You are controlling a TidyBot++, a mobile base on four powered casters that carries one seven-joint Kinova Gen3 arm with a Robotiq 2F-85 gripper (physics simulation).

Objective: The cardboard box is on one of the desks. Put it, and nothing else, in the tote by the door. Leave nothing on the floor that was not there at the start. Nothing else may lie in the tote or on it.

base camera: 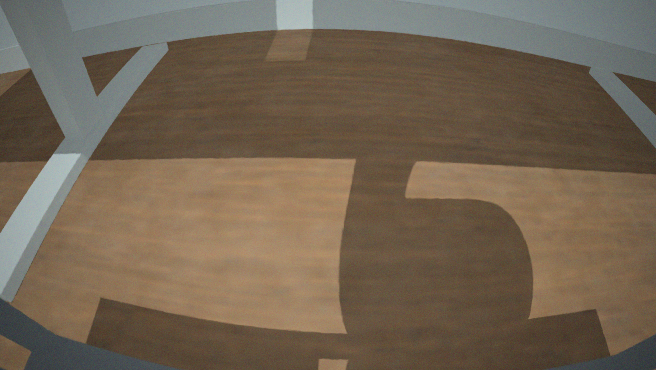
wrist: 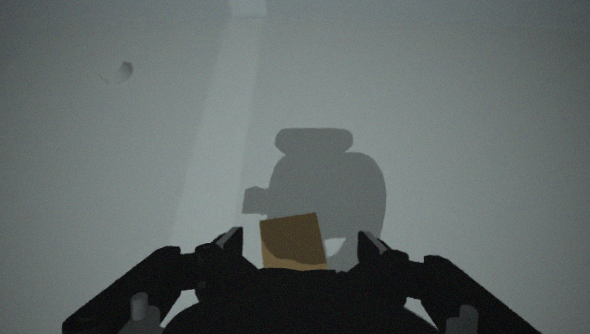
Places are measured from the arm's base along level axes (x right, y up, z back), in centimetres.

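Pixels of known places: gripper, between the fingertips: (wrist: 300,242).
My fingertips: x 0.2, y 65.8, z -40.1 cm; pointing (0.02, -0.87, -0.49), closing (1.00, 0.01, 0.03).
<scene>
Ahead of a thing's pixels: the offset from my fingertips to its top centre. Level surfaces: height alone.
The cardboard box @(dy -5.5, dx -0.4, dz +1.0 cm) (wrist: 294,240) is a brown block on the pale desk top @(dy -10.5 cm) (wrist: 450,125) in the wrist view, low and near the middle. My gripper (wrist: 300,242) is open, with one fingertip to the left and one to the right of the box. The box shows between the fingertips, a little nearer the left one, and its near part is hidden behind the gripper's body. The box is turned slightly relative to the fingers. How high the gripper is above the desk is hard to tell. The tote does not show in either view.
A small pale object @(dy -8.1, dx -35.1, dz -31.7 cm) (wrist: 125,72) is at the upper left of the desk top in the wrist view. In the base camera view, white desk legs and foot bars (base camera: 40,220) (base camera: 625,100) stand left and right on the wooden floor @(dy -105.5 cm) (base camera: 200,225), with a wall (base camera: 450,30) behind.
</scene>
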